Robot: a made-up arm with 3 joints. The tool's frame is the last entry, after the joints.
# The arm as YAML. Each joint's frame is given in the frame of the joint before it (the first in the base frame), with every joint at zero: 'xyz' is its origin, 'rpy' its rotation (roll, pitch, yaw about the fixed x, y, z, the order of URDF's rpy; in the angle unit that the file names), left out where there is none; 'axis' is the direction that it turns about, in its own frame. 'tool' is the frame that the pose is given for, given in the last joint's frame.
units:
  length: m
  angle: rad
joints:
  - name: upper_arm
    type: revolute
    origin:
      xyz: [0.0, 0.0, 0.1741]
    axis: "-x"
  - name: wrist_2
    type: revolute
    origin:
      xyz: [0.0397, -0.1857, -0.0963]
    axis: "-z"
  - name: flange
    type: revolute
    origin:
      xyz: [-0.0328, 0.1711, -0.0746]
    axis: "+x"
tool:
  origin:
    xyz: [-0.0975, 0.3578, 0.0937]
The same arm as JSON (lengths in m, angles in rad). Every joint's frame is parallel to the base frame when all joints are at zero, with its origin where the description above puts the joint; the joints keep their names.
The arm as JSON. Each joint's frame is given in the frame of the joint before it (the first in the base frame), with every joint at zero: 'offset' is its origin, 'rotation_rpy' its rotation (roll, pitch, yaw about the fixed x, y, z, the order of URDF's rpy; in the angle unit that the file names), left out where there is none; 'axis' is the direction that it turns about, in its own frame. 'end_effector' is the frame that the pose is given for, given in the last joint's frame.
{
  "length_unit": "m",
  "angle_unit": "rad",
  "chain": [
    {
      "id": "upper_arm",
      "offset": [
        0.0,
        0.0,
        0.1741
      ],
      "axis": [
        -1.0,
        0.0,
        0.0
      ]
    },
    {
      "id": "wrist_2",
      "offset": [
        0.0397,
        -0.1857,
        -0.0963
      ],
      "axis": [
        0.0,
        0.0,
        -1.0
      ]
    },
    {
      "id": "flange",
      "offset": [
        -0.0328,
        0.1711,
        -0.0746
      ],
      "axis": [
        1.0,
        0.0,
        0.0
      ]
    }
  ],
  "end_effector": {
    "offset": [
      -0.0975,
      0.3578,
      0.0937
    ]
  }
}

